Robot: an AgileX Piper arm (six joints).
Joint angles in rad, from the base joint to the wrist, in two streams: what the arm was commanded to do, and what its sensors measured. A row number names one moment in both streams.
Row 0, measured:
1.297 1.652 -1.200 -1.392 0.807 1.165
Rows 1 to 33, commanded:
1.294 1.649 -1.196 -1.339 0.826 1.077
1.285 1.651 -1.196 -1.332 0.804 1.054
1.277 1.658 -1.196 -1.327 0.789 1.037
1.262 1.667 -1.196 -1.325 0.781 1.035
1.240 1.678 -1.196 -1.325 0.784 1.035
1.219 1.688 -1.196 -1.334 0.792 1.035
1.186 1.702 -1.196 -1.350 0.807 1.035
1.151 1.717 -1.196 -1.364 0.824 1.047
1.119 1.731 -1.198 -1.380 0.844 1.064
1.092 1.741 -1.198 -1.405 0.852 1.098
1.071 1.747 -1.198 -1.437 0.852 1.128
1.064 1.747 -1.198 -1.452 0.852 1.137
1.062 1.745 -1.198 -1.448 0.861 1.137
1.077 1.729 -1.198 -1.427 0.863 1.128
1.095 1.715 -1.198 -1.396 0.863 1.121
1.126 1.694 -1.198 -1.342 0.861 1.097
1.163 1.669 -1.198 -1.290 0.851 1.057
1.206 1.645 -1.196 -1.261 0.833 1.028
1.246 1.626 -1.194 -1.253 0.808 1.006
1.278 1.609 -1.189 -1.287 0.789 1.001
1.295 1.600 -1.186 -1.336 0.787 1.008
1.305 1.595 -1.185 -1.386 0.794 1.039
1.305 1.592 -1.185 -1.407 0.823 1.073
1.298 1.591 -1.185 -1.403 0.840 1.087
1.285 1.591 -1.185 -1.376 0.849 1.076
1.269 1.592 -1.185 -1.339 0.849 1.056
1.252 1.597 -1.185 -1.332 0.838 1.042
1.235 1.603 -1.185 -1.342 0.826 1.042
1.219 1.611 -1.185 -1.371 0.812 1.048
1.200 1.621 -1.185 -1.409 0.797 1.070
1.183 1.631 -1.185 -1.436 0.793 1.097
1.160 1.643 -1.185 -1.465 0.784 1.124
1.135 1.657 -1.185 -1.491 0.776 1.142
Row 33, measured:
1.212 1.619 -1.189 -1.391 0.806 1.069
